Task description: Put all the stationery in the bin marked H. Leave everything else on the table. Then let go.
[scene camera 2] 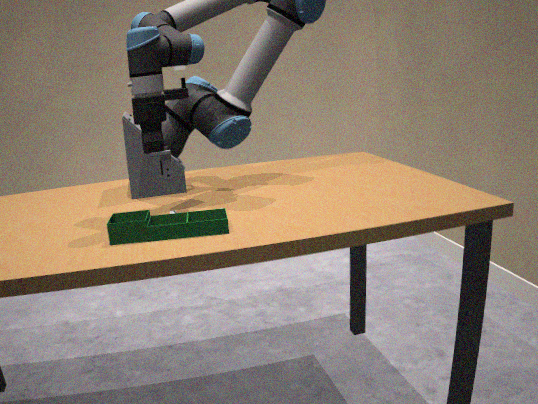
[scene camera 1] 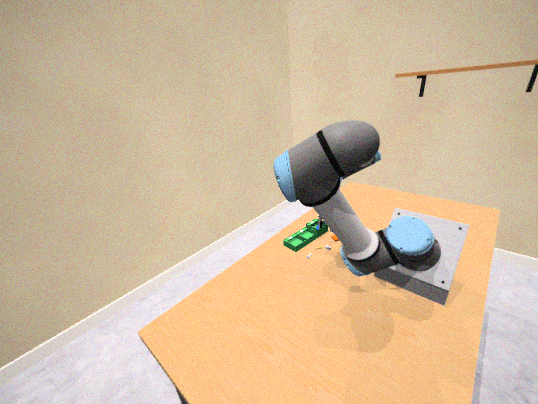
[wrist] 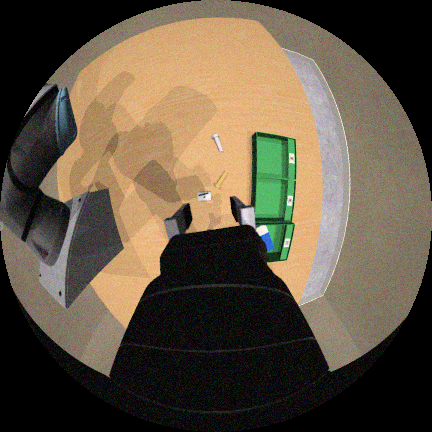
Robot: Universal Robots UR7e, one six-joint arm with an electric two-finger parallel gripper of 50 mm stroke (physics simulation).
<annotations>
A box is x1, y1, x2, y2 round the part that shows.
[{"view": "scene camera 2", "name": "my gripper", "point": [167, 176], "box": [132, 101, 172, 179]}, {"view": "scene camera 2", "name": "green three-compartment bin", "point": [136, 226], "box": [107, 208, 228, 244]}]
</annotations>
